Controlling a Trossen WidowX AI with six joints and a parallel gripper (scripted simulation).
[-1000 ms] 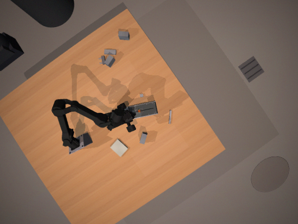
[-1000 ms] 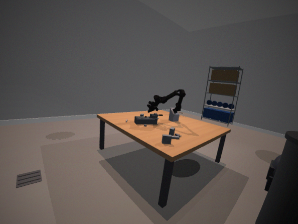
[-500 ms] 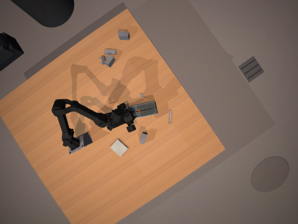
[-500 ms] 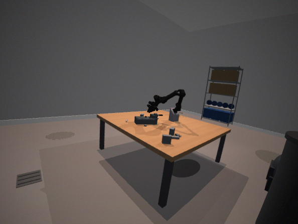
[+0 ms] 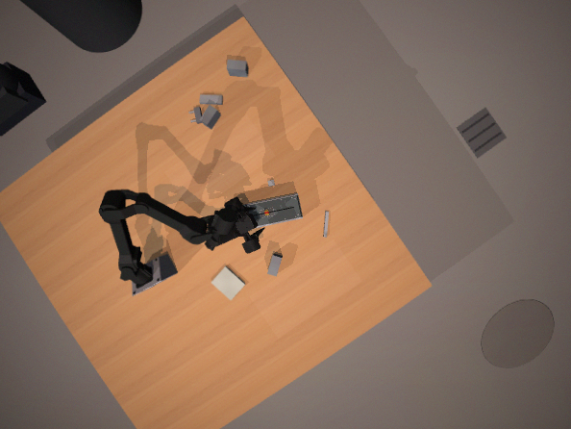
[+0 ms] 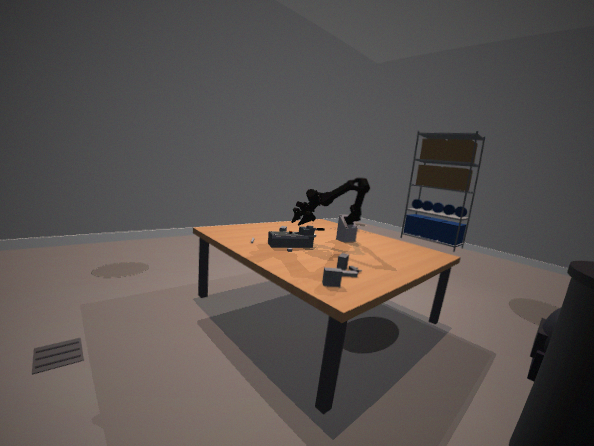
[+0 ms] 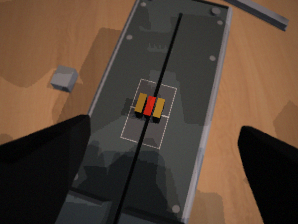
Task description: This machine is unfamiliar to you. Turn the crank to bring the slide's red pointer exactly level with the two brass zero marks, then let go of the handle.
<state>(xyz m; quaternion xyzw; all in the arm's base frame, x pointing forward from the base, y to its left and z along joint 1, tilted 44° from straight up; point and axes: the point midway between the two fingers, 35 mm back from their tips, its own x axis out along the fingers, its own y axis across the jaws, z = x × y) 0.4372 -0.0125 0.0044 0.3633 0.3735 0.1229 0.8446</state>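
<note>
Right now the red pointer is 3 cm ahead of my gripper tip, 1 cm to the left of it and 5 cm below it. Also, from my gripper tip: small grey cube 9 cm ahead, 10 cm to the left, 12 cm below; then thin grey bar 20 cm ahead, 14 cm to the right, 13 cm below; then dark crank handle 14 cm behind, 8 cm to the left, 2 cm below.
</note>
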